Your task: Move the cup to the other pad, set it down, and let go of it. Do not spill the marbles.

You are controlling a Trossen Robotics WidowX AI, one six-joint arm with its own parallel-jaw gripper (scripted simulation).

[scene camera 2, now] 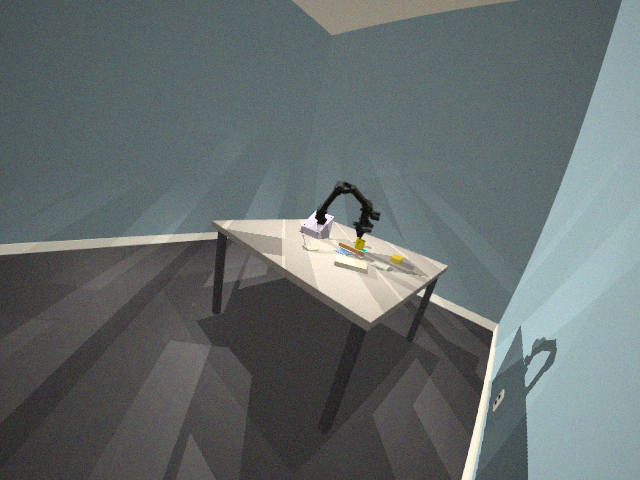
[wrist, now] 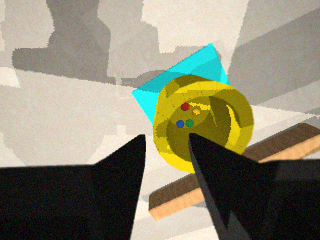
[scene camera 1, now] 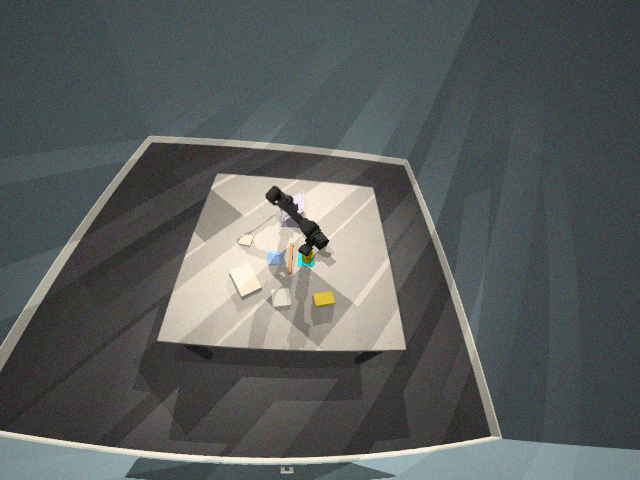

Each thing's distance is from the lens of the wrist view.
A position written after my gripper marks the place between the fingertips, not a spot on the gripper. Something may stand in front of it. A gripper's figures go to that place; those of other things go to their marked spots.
my gripper (wrist: pixel 167 139): 0.12 m
yellow cup (wrist: pixel 226 118): 0.15 m
